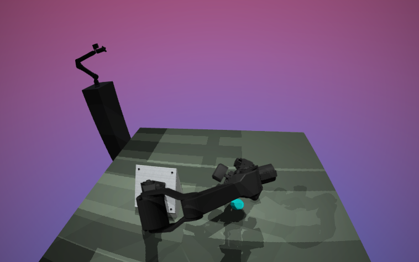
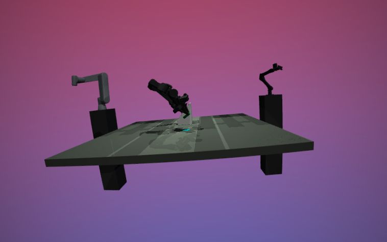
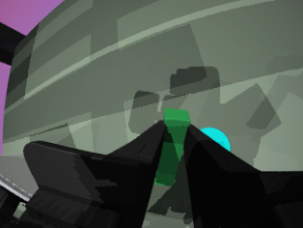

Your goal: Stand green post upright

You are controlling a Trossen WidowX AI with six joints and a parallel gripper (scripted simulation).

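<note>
My gripper tip is 12 cm above the cyan circle, 3 cm to the left of it and 2 cm short of it. Round my gripper tip: green post (2 cm to the right, 1 cm below, 1 cm behind).
</note>
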